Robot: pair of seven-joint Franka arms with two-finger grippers.
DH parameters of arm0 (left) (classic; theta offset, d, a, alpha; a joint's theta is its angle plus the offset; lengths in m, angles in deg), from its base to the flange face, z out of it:
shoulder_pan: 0 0.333 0 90
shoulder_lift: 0 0 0 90
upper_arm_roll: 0 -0.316 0.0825 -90
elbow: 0 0 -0.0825 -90
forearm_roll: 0 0.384 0 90
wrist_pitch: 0 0 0.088 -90
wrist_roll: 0 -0.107 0 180
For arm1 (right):
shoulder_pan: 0 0.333 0 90
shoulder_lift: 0 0 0 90
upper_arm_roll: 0 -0.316 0.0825 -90
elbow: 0 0 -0.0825 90
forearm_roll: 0 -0.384 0 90
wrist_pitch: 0 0 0.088 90
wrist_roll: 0 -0.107 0 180
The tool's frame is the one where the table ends.
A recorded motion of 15 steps. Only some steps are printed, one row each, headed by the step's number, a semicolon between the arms.
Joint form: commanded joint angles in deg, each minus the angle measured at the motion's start. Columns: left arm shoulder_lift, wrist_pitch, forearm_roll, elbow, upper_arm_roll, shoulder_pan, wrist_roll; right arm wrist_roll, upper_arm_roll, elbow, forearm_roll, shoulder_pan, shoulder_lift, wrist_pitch.
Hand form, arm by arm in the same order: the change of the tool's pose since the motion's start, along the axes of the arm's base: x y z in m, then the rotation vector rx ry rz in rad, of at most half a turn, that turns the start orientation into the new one. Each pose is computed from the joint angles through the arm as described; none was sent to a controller.
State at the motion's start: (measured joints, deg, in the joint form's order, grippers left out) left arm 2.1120 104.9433 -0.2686 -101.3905 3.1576 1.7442 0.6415; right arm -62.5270 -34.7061 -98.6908 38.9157 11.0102 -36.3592 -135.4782
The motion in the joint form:
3: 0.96 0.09 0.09 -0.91 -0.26 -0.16 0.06; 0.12 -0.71 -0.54 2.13 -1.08 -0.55 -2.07
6: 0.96 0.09 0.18 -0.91 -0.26 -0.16 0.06; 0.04 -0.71 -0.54 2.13 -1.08 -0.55 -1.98
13: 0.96 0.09 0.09 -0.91 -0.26 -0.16 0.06; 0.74 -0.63 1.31 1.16 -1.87 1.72 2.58
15: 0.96 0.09 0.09 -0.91 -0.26 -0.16 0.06; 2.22 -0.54 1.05 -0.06 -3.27 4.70 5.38
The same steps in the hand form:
3: -0.0051 0.0011 0.0017 0.0021 -0.0025 0.0026; 0.0015 -0.0017 -0.0033 0.0149 -0.0220 0.0261
6: -0.0051 0.0012 0.0017 0.0036 -0.0025 0.0023; 0.0015 -0.0018 -0.0035 0.0139 -0.0213 0.0244
13: -0.0051 0.0011 0.0017 0.0021 -0.0025 0.0026; 0.0177 -0.0151 0.0253 -0.0268 -0.0391 -0.0166
15: -0.0051 0.0011 0.0017 0.0021 -0.0025 0.0026; 0.0264 -0.0335 0.0491 -0.0607 -0.0504 -0.0393

